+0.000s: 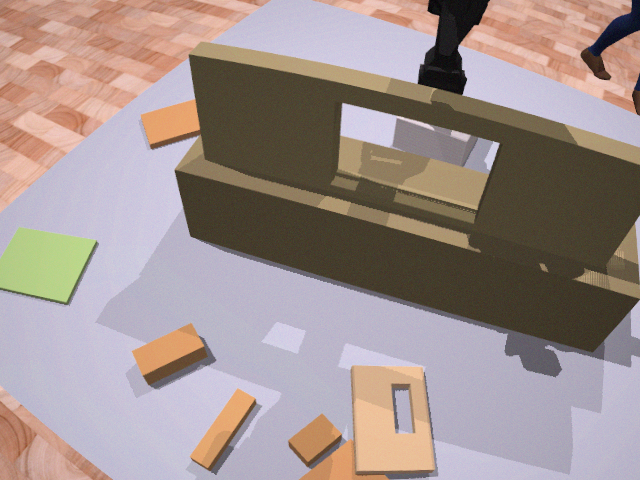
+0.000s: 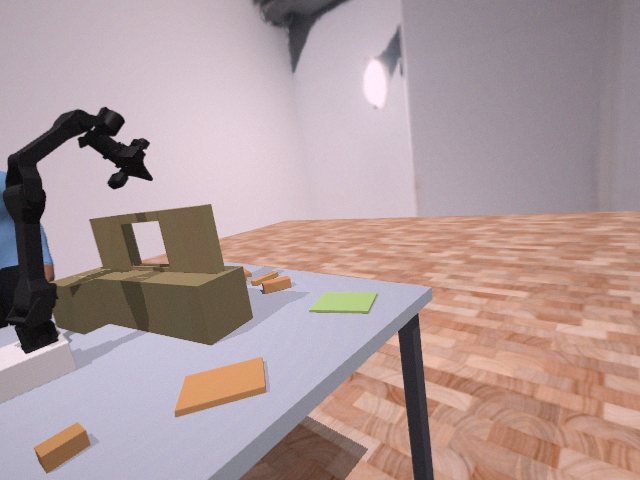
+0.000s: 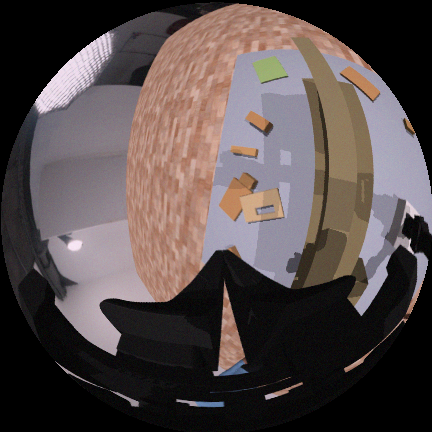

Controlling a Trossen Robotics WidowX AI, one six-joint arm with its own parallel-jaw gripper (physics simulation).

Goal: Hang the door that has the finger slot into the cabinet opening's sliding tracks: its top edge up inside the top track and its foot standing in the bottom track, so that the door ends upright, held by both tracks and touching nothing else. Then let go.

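Places are measured from the arm's base along level axes (x right, y ahead, z up), in centimetres.
Pixels of known places: gripper, fingertip midpoint: [image 1: 444, 56] [image 2: 152, 180] [image 3: 221, 255]; arm's base, link origin: [image 2: 40, 343].
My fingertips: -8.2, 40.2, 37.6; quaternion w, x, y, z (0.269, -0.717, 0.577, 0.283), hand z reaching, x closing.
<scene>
For each thing: its middle in the pictures, then the offset to it from my fingertips, as dx, dy, dz. "spot": a spot on its surface instead. Level surfaces: height alone.
- door with the finger slot, body centre: [image 1: 391, 418] [image 3: 260, 205] -8.2, +17.6, -43.9
- grey table, surface height: dz -45.4
- orange panel, surface spot: [image 1: 334, 464] spot: -4.3, +27.2, -44.0
- orange block, body centre: [image 1: 181, 120] [image 2: 223, 383] +57.3, -20.6, -44.8
- green pad, body centre: [image 1: 41, 263] [image 2: 344, 302] [image 3: 268, 67] +56.6, +22.8, -45.0
The door with the finger slot [image 1: 375, 429] [image 3: 261, 197] is a light tan panel. It lies flat on the grey table [image 1: 280, 295] in front of the cabinet, partly on top of an orange panel [image 1: 334, 464]. The olive cabinet [image 1: 270, 119] [image 2: 175, 300] [image 3: 338, 160] stands upright, and its opening and tracks hold nothing. My gripper [image 2: 146, 175] [image 3: 221, 255] is shut and empty. It hangs high in the air above and behind the cabinet, far from the door.
Orange blocks [image 1: 168, 352] [image 1: 223, 429] [image 1: 315, 438] lie near the door. Another orange block [image 1: 170, 121] lies behind the cabinet's left end. A green pad [image 1: 85, 252] [image 2: 344, 302] [image 3: 270, 68] lies near the table edge. The arm's base [image 1: 443, 71] stands behind the cabinet.
</scene>
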